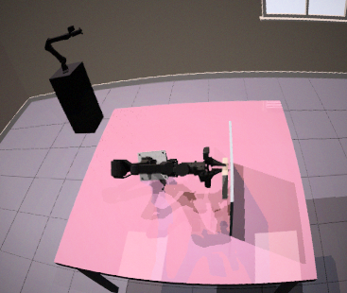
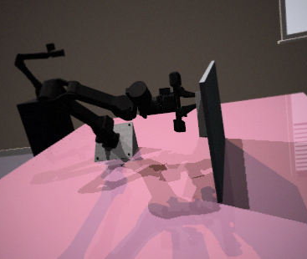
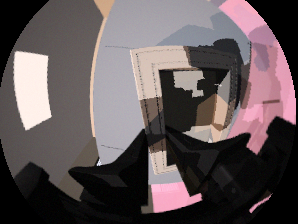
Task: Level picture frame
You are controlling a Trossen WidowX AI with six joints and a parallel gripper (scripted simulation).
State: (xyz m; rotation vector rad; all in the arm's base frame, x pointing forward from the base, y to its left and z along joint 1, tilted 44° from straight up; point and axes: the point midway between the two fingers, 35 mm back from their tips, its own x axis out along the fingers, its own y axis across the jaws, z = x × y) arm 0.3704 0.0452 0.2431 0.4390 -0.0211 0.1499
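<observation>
My gripper tip is 20 mm to the left of the picture frame and 50 mm above it. Round my gripper tip: thin wall panel: 20 mm ahead, 10 mm to the right, 60 mm below.
</observation>
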